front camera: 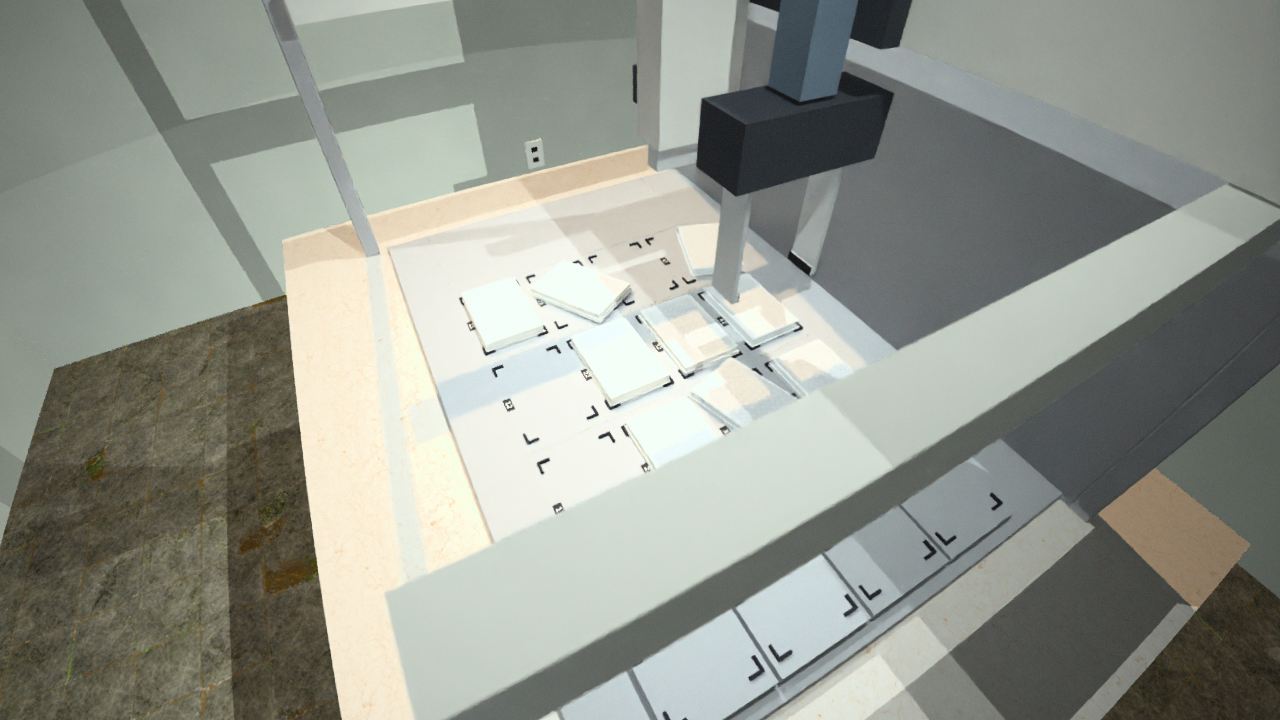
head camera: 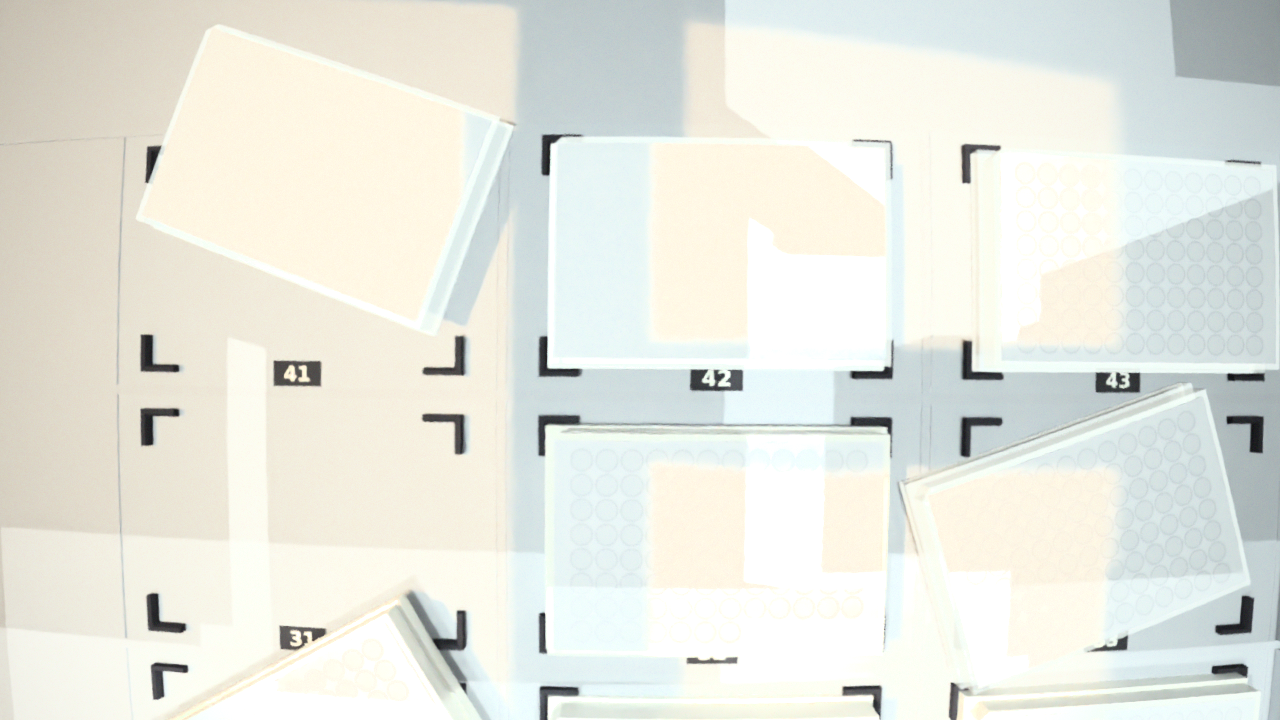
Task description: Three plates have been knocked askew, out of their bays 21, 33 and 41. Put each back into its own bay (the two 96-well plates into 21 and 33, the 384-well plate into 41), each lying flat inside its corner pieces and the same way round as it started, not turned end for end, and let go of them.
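Frame: origin at the robot's base, x ahead, y left, z up, level; centimetres.
Where they show: gripper, fingertip midpoint: (front camera: 764, 279); robot's base, link origin: (front camera: 461, 300).
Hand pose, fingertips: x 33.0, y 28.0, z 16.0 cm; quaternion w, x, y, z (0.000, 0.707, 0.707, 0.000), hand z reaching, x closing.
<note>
Things, the pixels of their centre, and the offset from my fingertips. "spot": a spot on its surface instead.
- 384-well plate, body centre: (head camera: 318, 173) (front camera: 708, 247) dy +11.4, dx -25.5, dz -15.2 cm
- bay 42, surface spot: (head camera: 707, 259) (front camera: 746, 302) spot: dy +8.0, dx -10.7, dz -14.6 cm
- bay 43, surface spot: (head camera: 1136, 268) spot: dy +8.1, dx +5.8, dz -14.6 cm
- bay 32, surface spot: (head camera: 698, 537) (front camera: 687, 323) spot: dy -1.9, dx -11.0, dz -14.6 cm
- Bay 31, surface spot: (head camera: 301, 638) spot: dy -6.9, dx -26.6, dz -16.0 cm
The 384-well plate (head camera: 304, 179) (front camera: 699, 248) lies turned across the upper part of bay 41, whose two lower corner pieces show in the head view. A 96-well plate (head camera: 1074, 528) (front camera: 741, 386) lies turned over bay 33, across its label. The other 96-well plate (front camera: 580, 288) (head camera: 358, 676) lies turned at bay 21; part of it is cut off in the head view. My gripper (front camera: 768, 281) is open and empty, its jaws wide apart above the deck; in the front view one jaw overlaps the plate in bay 42. It does not show in the head view.
Plates sit square in bay 42 (head camera: 707, 259) (front camera: 756, 311), bay 43 (head camera: 1136, 268), bay 32 (head camera: 698, 537) (front camera: 687, 329) and several other bays. Bay 31 (head camera: 301, 638) holds no seated plate. A pale beam (front camera: 805, 474) crosses the front view and hides part of the deck.
</note>
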